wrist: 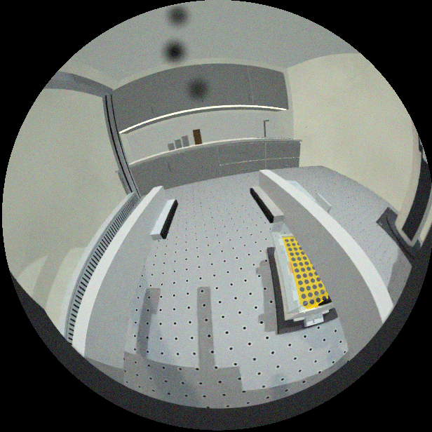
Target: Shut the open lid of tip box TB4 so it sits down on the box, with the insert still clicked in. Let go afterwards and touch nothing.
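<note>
A tip box (288,306) with a yellow perforated insert (303,270) sits at the lower right of the wrist view, in a dark holder (275,300). The insert lies inside the box walls; whether it is clicked in cannot be told. Pale translucent plastic (278,228) shows at the box's far end and along its left side, and a pale bluish piece (299,189) shows beyond the right finger. The lid's exact angle is unclear, partly hidden by that finger. No TB4 label is readable. My gripper (211,186) is shut with nothing held; its right finger overlaps the box in view.
A perforated grey table top (225,280) carries shadows at the lower left. A slotted rail (100,255) runs along the left. A dark-framed object (395,227) stands at the far right. Grey cabinets (200,165) line the back wall, with a brown block (197,136) on the counter.
</note>
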